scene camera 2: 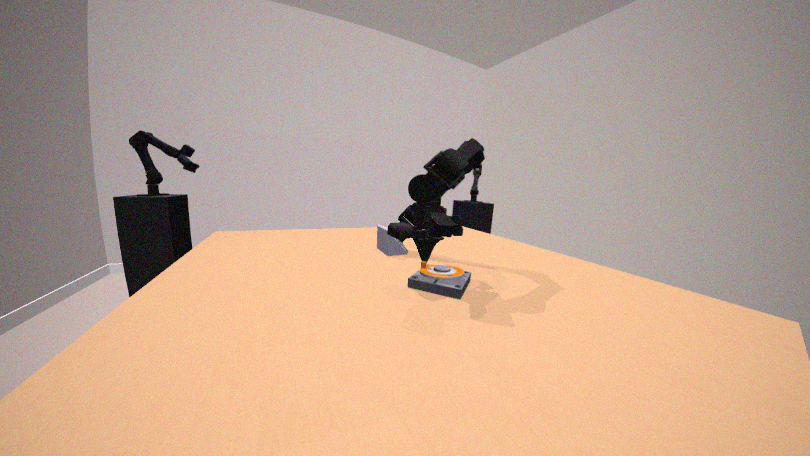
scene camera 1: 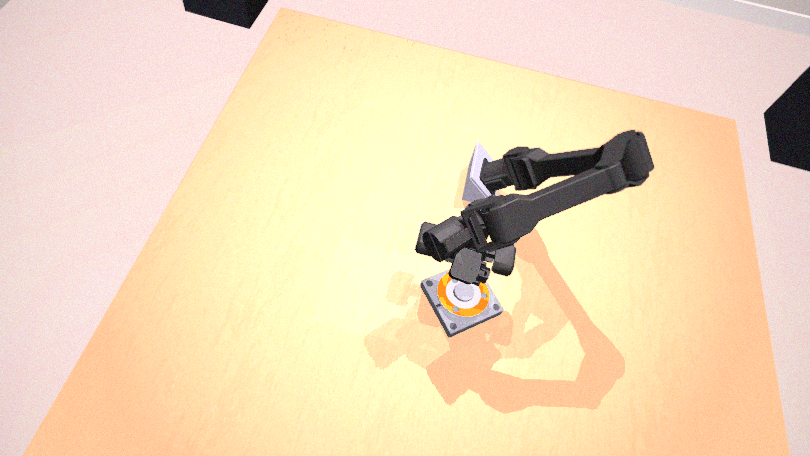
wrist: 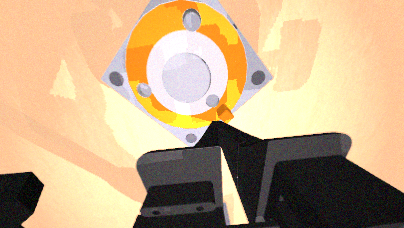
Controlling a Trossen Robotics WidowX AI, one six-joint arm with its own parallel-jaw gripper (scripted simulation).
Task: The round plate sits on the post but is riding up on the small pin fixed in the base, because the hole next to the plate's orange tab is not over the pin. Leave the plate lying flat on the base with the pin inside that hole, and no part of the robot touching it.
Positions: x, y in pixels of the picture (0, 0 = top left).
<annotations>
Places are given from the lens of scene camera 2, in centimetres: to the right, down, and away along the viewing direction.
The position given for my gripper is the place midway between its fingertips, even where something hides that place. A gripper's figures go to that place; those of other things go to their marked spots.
my gripper (scene camera 2: 424, 263): 5, 9, 61
square grey base (scene camera 2: 453, 288): 10, 13, 51
</annotations>
